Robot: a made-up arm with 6 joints.
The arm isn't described. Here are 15 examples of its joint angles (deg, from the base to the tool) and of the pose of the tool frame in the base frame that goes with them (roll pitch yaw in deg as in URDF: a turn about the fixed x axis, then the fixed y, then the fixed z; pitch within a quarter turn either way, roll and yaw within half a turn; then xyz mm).
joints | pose
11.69 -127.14 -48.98 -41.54 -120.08 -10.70 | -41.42 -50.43 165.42 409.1 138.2 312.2
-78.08 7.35 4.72 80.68 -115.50 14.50 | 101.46 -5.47 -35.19 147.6 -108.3 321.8
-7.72 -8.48 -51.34 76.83 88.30 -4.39 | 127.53 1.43 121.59 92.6 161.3 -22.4
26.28 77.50 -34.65 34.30 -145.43 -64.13 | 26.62 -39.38 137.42 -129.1 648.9 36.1
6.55 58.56 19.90 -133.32 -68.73 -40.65 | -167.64 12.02 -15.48 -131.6 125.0 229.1
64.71 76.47 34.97 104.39 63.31 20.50 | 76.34 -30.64 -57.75 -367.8 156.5 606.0
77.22 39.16 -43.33 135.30 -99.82 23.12 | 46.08 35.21 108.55 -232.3 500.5 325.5
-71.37 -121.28 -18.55 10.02 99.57 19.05 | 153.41 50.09 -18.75 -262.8 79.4 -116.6
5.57 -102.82 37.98 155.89 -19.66 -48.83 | 106.58 -26.43 100.47 196.2 606.9 200.6
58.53 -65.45 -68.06 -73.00 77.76 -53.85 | 145.76 9.94 -88.80 220.6 -270.8 -151.6
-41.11 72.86 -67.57 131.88 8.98 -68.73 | 81.02 60.45 -6.66 -471.1 -71.5 -107.9
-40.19 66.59 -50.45 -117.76 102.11 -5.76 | -156.60 -40.80 -108.50 -195.2 -475.6 105.7
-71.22 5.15 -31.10 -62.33 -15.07 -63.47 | -125.57 28.53 66.84 194.5 253.4 317.1
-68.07 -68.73 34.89 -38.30 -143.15 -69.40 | 126.94 -17.05 -47.62 347.0 532.7 -26.4
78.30 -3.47 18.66 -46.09 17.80 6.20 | -30.83 5.73 -89.09 -16.6 -243.0 323.0
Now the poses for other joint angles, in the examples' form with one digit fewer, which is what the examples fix.
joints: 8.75 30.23 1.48 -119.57 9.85 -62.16
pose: 178.4 -16.0 -51.3 223 -86 259
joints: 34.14 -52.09 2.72 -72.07 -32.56 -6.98
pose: -80.7 -14.3 39.0 216 123 286
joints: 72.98 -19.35 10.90 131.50 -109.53 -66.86
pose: 41.3 70.4 -135.0 -93 263 107
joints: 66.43 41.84 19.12 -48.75 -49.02 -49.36
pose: -97.9 -49.8 -85.7 -212 266 439
